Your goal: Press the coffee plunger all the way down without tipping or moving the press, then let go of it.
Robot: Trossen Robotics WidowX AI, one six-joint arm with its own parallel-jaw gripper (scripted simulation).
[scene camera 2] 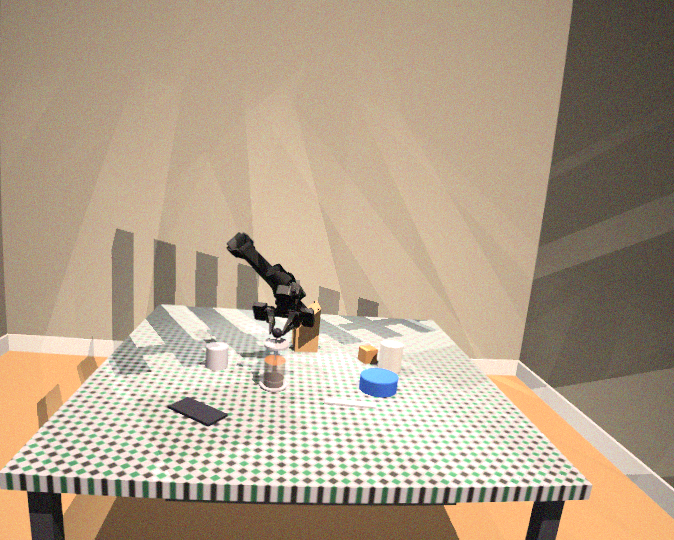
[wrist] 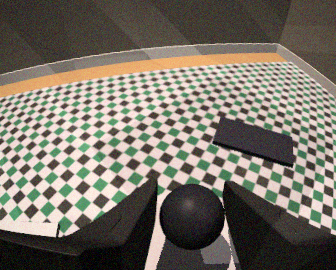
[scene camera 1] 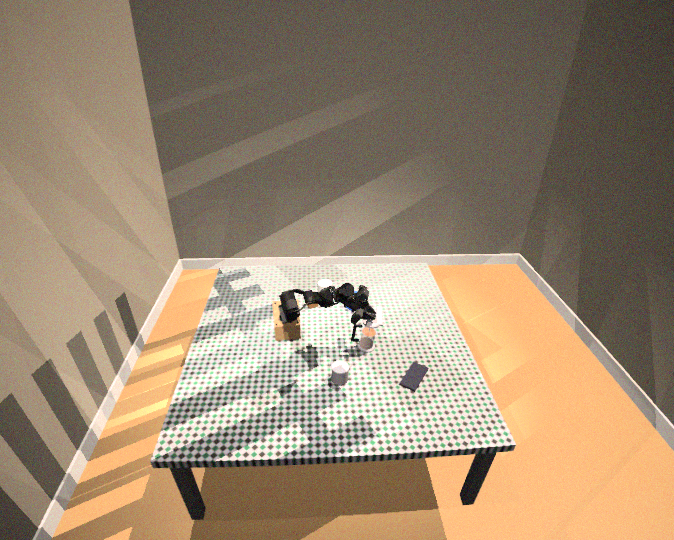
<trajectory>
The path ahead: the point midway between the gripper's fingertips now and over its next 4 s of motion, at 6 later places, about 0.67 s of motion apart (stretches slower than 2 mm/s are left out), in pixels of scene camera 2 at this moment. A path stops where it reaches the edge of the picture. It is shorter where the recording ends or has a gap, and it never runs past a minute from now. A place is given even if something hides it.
My gripper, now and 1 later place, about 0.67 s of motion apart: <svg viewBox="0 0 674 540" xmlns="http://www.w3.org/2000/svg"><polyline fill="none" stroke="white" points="275,334 278,309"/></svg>
</trajectory>
